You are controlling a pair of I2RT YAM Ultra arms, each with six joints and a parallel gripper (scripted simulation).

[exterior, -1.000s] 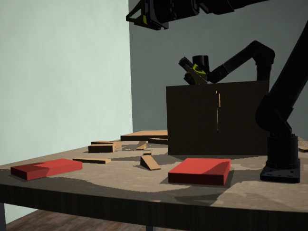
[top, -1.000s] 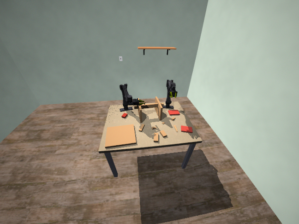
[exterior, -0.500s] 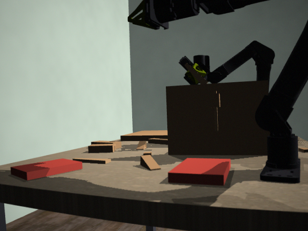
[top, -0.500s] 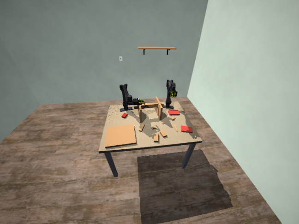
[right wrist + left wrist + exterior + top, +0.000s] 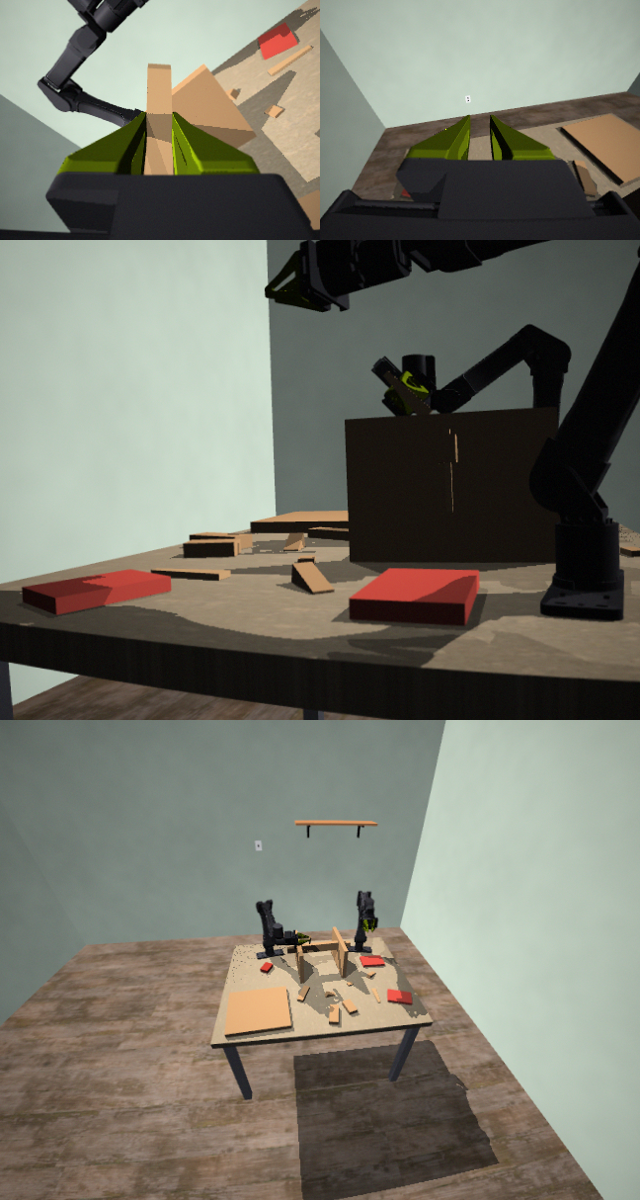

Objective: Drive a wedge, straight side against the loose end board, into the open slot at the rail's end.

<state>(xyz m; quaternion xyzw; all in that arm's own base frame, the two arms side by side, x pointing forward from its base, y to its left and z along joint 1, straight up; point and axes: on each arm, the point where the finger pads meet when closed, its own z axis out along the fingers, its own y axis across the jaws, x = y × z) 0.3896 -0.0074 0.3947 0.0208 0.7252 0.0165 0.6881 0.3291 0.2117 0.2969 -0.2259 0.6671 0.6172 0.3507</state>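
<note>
The rail is 210 mm behind my left hand, 260 mm to the right of it and 230 mm below it. Round my left hand: flat board 170 mm ahead, 650 mm to the right, 380 mm below.
</note>
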